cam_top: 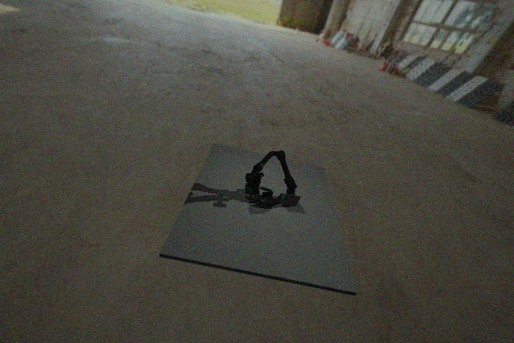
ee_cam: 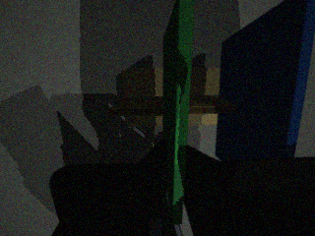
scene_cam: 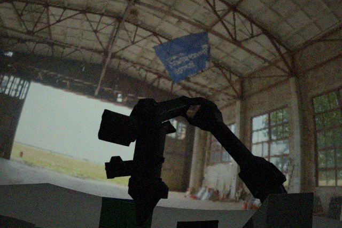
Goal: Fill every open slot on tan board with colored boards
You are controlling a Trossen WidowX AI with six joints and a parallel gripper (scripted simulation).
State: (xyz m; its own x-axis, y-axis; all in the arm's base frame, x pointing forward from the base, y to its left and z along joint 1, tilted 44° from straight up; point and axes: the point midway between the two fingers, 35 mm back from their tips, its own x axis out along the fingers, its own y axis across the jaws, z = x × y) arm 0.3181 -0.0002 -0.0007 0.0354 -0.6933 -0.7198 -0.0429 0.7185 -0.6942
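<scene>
My gripper tip is now 3 cm short of the green board. The rest, counted from my gripper tip: tan board 3 cm below, 3 cm ahead, 2 cm to the right; dark flat piece 12 cm behind, 3 cm below, 1 cm to the right; blue board 5 cm to the right, 3 cm ahead.
</scene>
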